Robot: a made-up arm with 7 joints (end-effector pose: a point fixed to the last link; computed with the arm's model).
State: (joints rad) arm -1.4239 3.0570 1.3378 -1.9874 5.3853 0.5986 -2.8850
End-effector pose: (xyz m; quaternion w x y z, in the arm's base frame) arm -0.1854 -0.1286 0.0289 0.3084 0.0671 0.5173 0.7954
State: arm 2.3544 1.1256 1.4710 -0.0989 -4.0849 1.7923 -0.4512
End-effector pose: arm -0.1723 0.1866 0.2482 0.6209 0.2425 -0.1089 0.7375
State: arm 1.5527 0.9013 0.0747 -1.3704 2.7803 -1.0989 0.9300
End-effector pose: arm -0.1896 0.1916 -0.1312 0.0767 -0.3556 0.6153 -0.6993
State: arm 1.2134 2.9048 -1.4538 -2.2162 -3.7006 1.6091 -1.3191
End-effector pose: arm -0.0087 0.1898 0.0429 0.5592 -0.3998 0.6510 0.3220
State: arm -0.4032 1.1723 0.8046 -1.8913 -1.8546 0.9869 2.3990
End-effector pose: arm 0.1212 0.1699 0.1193 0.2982 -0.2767 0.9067 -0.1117
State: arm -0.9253 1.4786 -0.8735 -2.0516 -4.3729 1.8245 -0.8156
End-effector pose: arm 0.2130 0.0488 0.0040 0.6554 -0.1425 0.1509 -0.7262
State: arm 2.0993 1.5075 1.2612 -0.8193 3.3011 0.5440 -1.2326
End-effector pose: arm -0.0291 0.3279 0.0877 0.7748 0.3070 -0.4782 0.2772
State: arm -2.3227 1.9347 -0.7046 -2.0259 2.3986 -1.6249 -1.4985
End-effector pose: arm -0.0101 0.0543 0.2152 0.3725 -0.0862 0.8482 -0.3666
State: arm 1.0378 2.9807 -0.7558 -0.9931 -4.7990 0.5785 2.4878
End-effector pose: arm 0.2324 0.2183 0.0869 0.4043 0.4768 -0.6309 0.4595
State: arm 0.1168 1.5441 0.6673 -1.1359 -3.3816 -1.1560 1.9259
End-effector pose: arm 0.1311 0.2802 0.0825 0.6223 0.6818 0.3364 -0.1863
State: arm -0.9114 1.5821 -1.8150 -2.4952 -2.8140 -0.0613 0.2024
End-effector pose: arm 0.0956 0.0458 -0.1082 0.6595 -0.3619 0.2210 0.6206
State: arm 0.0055 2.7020 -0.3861 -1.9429 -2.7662 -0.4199 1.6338
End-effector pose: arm 0.1756 0.1230 0.0925 0.1064 -0.5059 -0.3779 0.7681
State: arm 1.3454 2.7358 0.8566 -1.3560 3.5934 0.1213 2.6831
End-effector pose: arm 0.2892 0.0772 -0.0337 0.2432 0.3480 -0.2800 -0.8610
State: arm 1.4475 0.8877 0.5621 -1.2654 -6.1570 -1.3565 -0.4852
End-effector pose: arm -0.1477 0.2572 -0.0884 0.5700 0.4055 -0.4508 -0.5545
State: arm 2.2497 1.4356 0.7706 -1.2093 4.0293 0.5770 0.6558
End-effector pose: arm -0.0895 0.3009 0.0148 0.0450 0.2575 0.3561 -0.8971
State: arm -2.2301 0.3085 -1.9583 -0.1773 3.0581 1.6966 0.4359
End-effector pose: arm 0.2860 -0.1106 0.1803 0.9455 -0.3140 -0.0295 -0.0815
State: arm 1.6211 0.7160 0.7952 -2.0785 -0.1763 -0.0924 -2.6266
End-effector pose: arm -0.0664 0.1949 -0.0612 0.1947 -0.3286 -0.3945 0.8357
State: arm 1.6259 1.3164 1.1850 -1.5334 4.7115 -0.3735 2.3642
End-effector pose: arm 0.0250 0.2811 0.0236 0.8649 0.4164 -0.2532 -0.1200
